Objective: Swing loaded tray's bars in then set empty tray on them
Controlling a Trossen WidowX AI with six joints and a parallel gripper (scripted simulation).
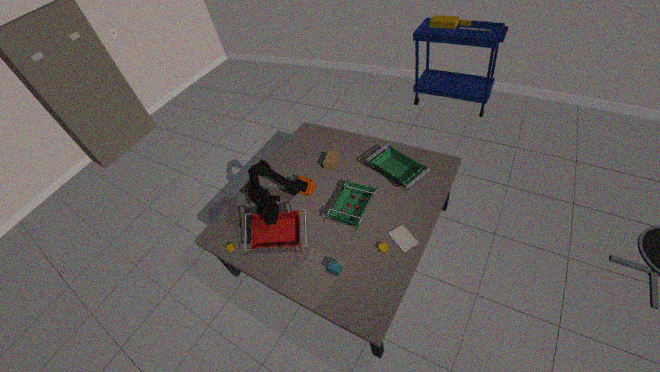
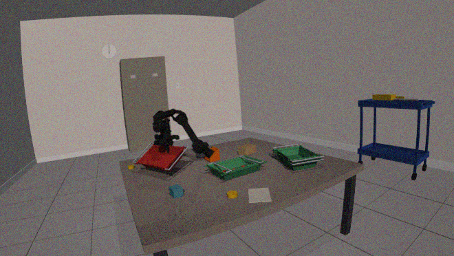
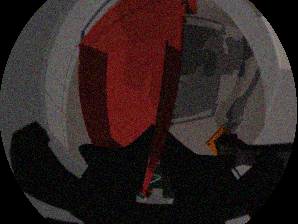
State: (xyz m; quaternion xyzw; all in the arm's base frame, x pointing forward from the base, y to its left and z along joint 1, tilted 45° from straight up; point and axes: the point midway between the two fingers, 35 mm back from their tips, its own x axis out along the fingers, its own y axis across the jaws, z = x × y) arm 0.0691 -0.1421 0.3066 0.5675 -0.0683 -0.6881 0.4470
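Now: gripper tip 70 mm to the left of the red tray, 50 mm short of it and 10 mm above it. Also, from my gripper tip: white card (650 mm ahead, 270 mm to the left, 120 mm below); teal block (430 mm ahead, 100 mm below, 70 mm to the right); tan box (610 mm to the left, 90 mm below, 50 mm behind).
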